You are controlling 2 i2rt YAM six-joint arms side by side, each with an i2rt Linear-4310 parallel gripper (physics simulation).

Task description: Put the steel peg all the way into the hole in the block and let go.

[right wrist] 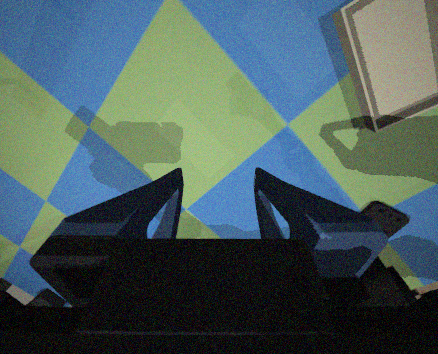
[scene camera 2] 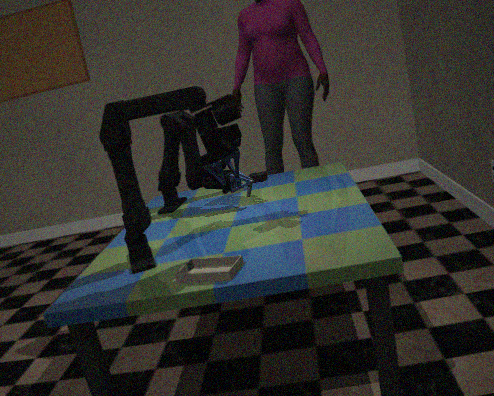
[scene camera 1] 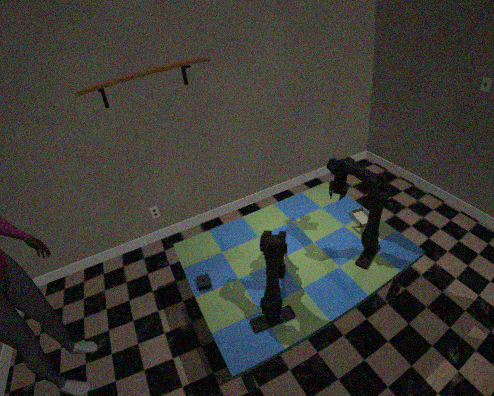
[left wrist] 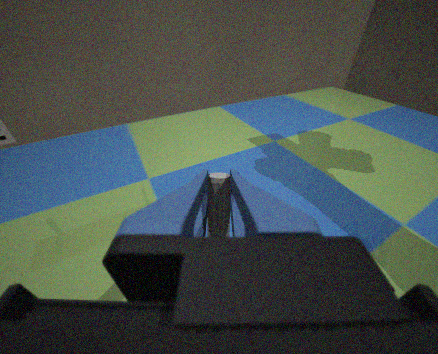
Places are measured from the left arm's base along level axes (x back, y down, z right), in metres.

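Pixels of known places: left gripper, between the fingertips: (scene camera 2: 251,181) (left wrist: 219,177); right gripper, between the fingertips: (right wrist: 218,176) (scene camera 2: 231,181) (scene camera 1: 335,199); left arm's base, origin of its link: (scene camera 2: 173,206) (scene camera 1: 272,319); right arm's base, origin of its link: (scene camera 2: 141,260) (scene camera 1: 368,255).
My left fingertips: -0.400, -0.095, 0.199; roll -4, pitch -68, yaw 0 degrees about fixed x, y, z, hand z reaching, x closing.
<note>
Ahead of a thing's pixels: the offset from my left fingertips to its top centre, as dx, dy, dz. Level surfaces: height alone.
The steel peg {+0.015, -0.009, -0.006} (scene camera 2: 249,189) (left wrist: 219,207) is upright between the fingertips of my left gripper (scene camera 2: 248,181) (left wrist: 219,177), which is shut on it. Its round pale top shows in the left wrist view. The peg hangs above the table, apart from the block. The block {+0.068, +0.064, -0.441} (scene camera 1: 203,282) (scene camera 2: 259,176) is small and dark and lies on the table at the left in scene camera 1. Its hole is too dark to make out. My right gripper (scene camera 1: 336,195) (right wrist: 218,176) is partly open and empty, above the table at the right in scene camera 1. My left gripper is hidden in scene camera 1.
A shallow tray {+0.023, +0.070, +0.591} (scene camera 2: 210,278) (right wrist: 372,112) lies on the checkered table {dy +0.095} (scene camera 1: 331,295) near the right arm's base (scene camera 1: 367,259) (scene camera 2: 142,257). The left arm's base (scene camera 1: 272,320) stands near the table's front edge in scene camera 1. A person in pink (scene camera 2: 276,45) stands beyond the table.
</note>
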